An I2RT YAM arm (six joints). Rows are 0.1 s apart.
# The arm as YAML. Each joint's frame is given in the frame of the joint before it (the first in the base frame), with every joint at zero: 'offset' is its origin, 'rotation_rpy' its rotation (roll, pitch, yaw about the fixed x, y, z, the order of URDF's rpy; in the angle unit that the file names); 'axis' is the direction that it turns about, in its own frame. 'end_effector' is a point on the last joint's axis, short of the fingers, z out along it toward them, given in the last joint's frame.
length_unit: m
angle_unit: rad
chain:
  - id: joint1
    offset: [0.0, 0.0, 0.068]
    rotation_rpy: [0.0, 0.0, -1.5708]
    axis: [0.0, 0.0, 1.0]
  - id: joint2
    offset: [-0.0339, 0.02, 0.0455]
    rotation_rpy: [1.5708, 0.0, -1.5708]
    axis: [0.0, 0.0, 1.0]
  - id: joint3
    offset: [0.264, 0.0, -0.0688]
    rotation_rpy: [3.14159, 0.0, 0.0]
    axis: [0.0, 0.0, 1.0]
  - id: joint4
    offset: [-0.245, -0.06, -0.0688]
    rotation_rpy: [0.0, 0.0, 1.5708]
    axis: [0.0, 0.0, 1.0]
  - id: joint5
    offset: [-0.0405, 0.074, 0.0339]
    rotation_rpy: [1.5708, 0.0, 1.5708]
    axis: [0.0, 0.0, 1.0]
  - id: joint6
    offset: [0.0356, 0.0, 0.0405]
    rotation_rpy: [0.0, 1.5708, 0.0]
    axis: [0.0, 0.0, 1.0]
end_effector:
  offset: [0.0, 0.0, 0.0]
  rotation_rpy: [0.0, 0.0, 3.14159]
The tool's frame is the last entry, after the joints.
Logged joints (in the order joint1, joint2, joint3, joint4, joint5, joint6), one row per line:
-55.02, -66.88, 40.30, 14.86, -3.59, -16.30
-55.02, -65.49, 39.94, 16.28, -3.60, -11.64
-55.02, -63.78, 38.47, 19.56, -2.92, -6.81
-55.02, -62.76, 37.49, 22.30, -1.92, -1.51
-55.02, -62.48, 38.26, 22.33, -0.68, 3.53
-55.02, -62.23, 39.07, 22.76, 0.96, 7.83
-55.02, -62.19, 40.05, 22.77, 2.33, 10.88
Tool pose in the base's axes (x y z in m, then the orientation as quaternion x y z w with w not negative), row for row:
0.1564, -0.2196, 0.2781, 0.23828, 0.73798, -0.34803, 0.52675
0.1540, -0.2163, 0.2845, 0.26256, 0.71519, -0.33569, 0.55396
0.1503, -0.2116, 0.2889, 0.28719, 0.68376, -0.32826, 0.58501
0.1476, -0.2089, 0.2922, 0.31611, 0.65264, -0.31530, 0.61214
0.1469, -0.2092, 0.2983, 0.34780, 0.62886, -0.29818, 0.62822
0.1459, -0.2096, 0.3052, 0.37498, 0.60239, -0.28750, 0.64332
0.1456, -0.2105, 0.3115, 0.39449, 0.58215, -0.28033, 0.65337
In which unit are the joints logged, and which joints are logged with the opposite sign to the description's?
The joints are logged in degrees. Opposite sign: joint2.
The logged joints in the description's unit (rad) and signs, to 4 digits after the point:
-0.9603, 1.1673, 0.7034, 0.2594, -0.0627, -0.2845
-0.9603, 1.1430, 0.6971, 0.2841, -0.0628, -0.2032
-0.9603, 1.1132, 0.6714, 0.3414, -0.0510, -0.1189
-0.9603, 1.0954, 0.6543, 0.3892, -0.0335, -0.0264
-0.9603, 1.0905, 0.6678, 0.3897, -0.0119, 0.0616
-0.9603, 1.0861, 0.6819, 0.3972, 0.0168, 0.1367
-0.9603, 1.0854, 0.6990, 0.3974, 0.0407, 0.1899

